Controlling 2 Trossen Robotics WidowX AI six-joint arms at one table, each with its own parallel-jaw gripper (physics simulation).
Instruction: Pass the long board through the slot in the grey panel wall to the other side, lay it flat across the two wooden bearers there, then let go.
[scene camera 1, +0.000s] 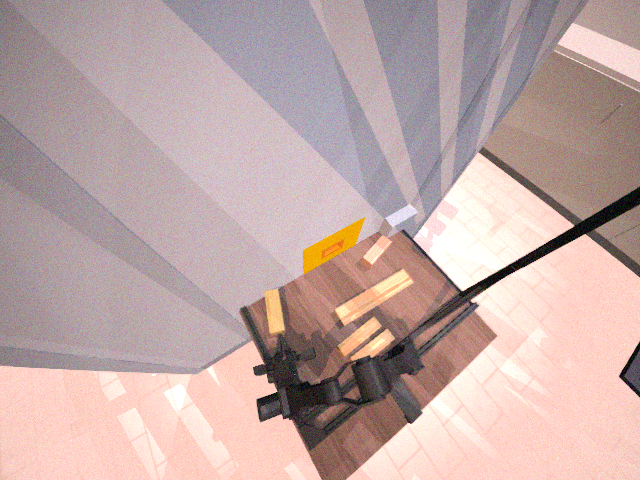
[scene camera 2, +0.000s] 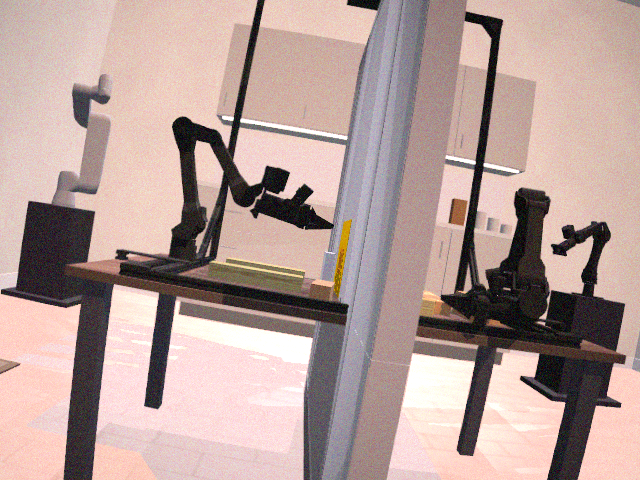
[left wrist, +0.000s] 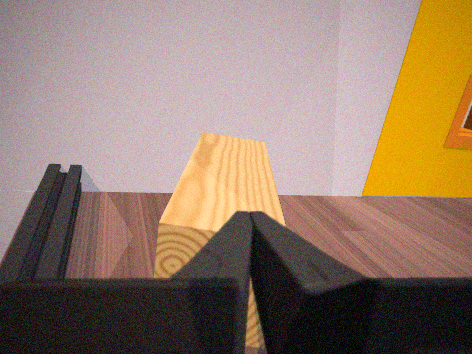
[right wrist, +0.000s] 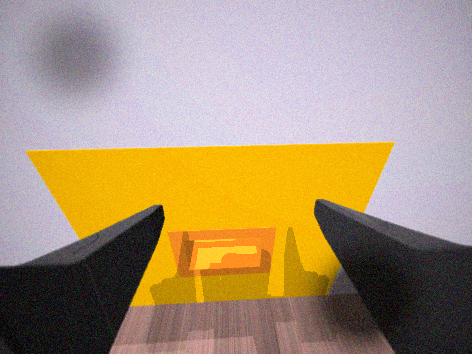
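Where they show: left gripper, between the fingertips: (scene camera 1: 279, 333) (scene camera 2: 440, 297) (left wrist: 247, 224); right gripper, between the fingertips: (scene camera 2: 332, 227) (right wrist: 240, 208); left arm's base, origin of its link: (scene camera 1: 401, 357); right arm's base, origin of its link: (scene camera 2: 180, 260).
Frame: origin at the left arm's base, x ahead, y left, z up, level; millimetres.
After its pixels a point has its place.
Note:
The grey panel wall (scene camera 1: 222, 155) @(y 248, x 433, z 610 mm) (scene camera 2: 392, 206) @(y 724, x 484, z 181 mm) has a slot (scene camera 1: 332, 249) @(y -17, x 438, z 49 mm) (right wrist: 220, 233) @(y -14, x 484, z 100 mm) in a yellow plate (scene camera 1: 311, 258) @(y 83, x 431, z 89 mm) (right wrist: 210, 185) @(y -19, x 483, z 151 mm). In scene camera 1, the longest wooden piece (scene camera 1: 373, 297) @(y -47, x 209, z 14 mm) lies flat, apart from the wall. Two parallel wooden bars (scene camera 2: 266, 265) @(y -120, x 687, z 18 mm) (scene camera 2: 258, 273) @(y 120, x 689, z 11 mm) lie across the wall in scene camera 2. My left gripper (scene camera 1: 280, 338) @(y 300, x 277, z 40 mm) (scene camera 2: 443, 297) @(y 300, x 277, z 40 mm) (left wrist: 247, 224) @(y 300, x 277, z 40 mm) is shut and empty at the near end of a shorter wooden block (scene camera 1: 275, 311) @(y 278, x 349, z 31 mm) (left wrist: 220, 190) @(y 294, x 325, z 31 mm); its fingers hide part of that end. My right gripper (scene camera 2: 333, 225) @(y 2, x 521, z 158 mm) (right wrist: 240, 208) @(y 2, x 521, z 158 mm) is open and empty, above the table, facing the yellow plate.
Two shorter wooden pieces (scene camera 1: 359, 335) @(y 85, x 132, z 44 mm) (scene camera 1: 373, 346) @(y 67, x 81, z 44 mm) lie beside the longest one. A small block (scene camera 1: 376, 252) @(y -167, x 342, z 31 mm) lies near the wall, by a pale box (scene camera 1: 401, 216) @(y -337, x 403, z 81 mm). Another block (scene camera 2: 321, 289) @(y 303, x 537, z 16 mm) sits below the right gripper. A black rail (left wrist: 42, 220) @(y 373, x 364, z -5 mm) edges the table left of the shorter block.

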